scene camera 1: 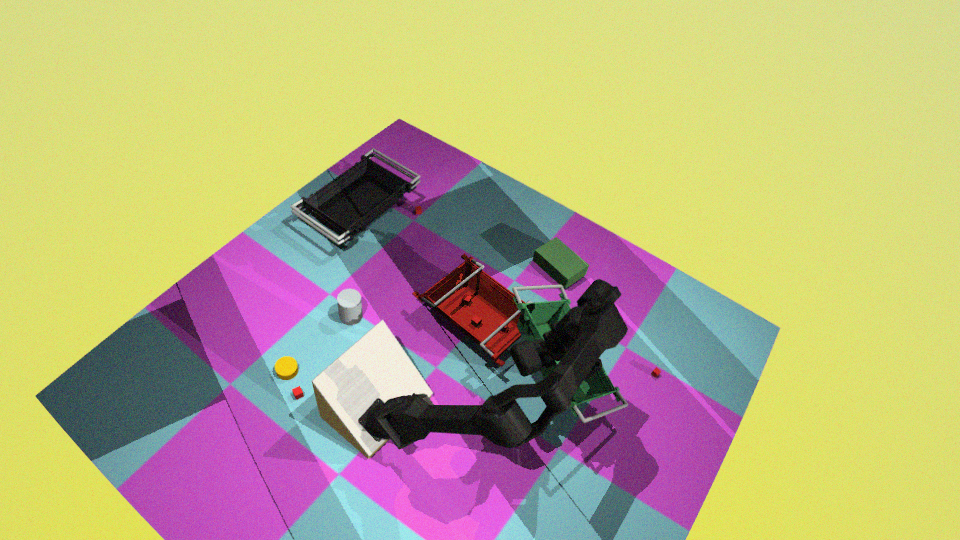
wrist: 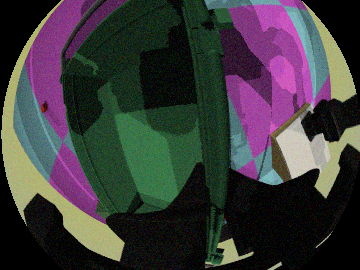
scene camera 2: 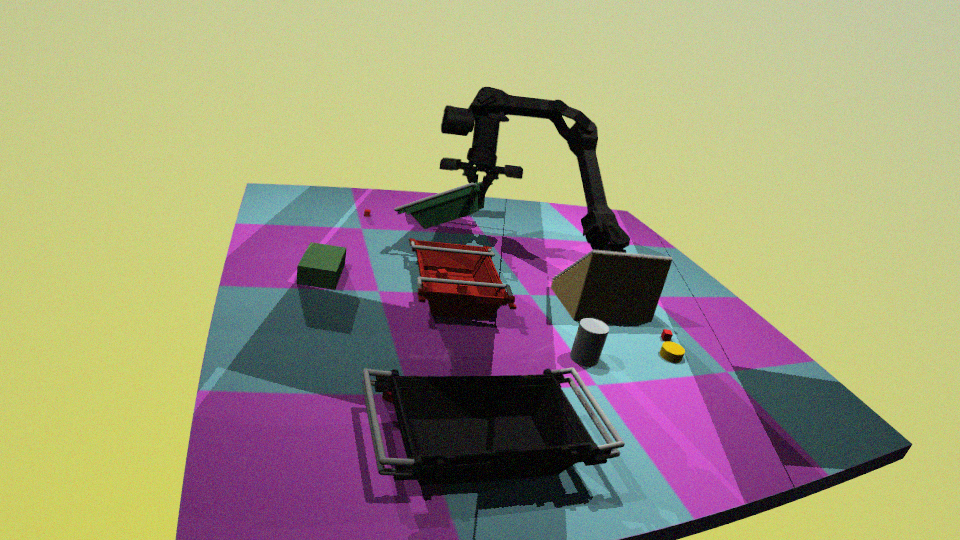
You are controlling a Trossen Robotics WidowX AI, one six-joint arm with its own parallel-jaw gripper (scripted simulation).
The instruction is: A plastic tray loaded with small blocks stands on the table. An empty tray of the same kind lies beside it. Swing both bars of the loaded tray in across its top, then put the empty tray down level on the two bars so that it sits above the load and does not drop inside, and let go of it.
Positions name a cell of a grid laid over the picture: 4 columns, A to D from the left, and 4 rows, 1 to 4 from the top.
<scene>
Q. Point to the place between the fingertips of my gripper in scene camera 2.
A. At B2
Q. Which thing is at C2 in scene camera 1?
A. A green block.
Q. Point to a green tray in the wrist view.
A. B2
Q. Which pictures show the green tray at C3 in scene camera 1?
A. Scene camera 1, the wrist view and scene camera 2: all of them.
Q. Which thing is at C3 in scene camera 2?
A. A grey cylinder.
</scene>
